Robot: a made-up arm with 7 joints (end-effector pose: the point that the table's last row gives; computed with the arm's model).
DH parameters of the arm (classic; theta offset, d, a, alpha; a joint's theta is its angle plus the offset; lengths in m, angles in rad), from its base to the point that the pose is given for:
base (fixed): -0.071 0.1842 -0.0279 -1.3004
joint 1: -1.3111 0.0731 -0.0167 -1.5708
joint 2: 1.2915 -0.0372 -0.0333 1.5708
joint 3: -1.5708 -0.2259 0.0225 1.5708
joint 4: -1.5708 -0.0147 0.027 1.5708
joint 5: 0 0.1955 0.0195 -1.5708
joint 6: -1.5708 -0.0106 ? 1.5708
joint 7: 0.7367 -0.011 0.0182 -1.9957
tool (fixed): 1.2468 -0.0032 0 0
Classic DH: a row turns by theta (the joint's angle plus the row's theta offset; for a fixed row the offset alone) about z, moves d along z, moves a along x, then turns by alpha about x.
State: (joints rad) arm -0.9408 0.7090 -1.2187 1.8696 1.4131 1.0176 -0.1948
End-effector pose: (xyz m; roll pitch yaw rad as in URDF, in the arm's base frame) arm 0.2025 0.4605 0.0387 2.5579 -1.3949 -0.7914
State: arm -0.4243 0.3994 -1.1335 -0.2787 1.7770 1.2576 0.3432
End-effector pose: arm 0.1094 0.0371 0.0087 -1.4924 -0.4743 1.1524
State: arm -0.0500 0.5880 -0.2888 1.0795 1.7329 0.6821 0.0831
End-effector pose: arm -0.0344 0.3795 -0.1554 0.6404 -0.6414 0.9679
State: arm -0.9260 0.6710 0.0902 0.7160 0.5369 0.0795 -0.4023
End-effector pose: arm 0.3349 0.3214 0.0072 -0.8328 0.7018 1.2238
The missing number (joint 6, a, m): 0.0583
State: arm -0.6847 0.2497 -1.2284 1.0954 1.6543 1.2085 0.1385
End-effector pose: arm 0.2129 0.1479 -0.1631 -0.0753 -1.1060 0.5765
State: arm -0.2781 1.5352 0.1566 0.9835 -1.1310 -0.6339 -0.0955
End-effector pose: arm 0.0805 0.5254 0.2184 -2.0732 0.3792 0.9049
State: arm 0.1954 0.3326 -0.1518 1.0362 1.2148 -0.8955 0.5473
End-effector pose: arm -0.1729 0.2052 -0.2125 -0.3758 1.0624 1.0157
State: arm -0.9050 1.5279 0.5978 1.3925 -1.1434 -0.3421 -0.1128
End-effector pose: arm 0.0850 0.5619 0.1940 3.1334 0.2334 0.6426
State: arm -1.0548 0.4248 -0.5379 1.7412 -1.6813 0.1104 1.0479
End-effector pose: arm 0.2292 0.2736 -0.1881 -0.1535 1.0220 -2.3728
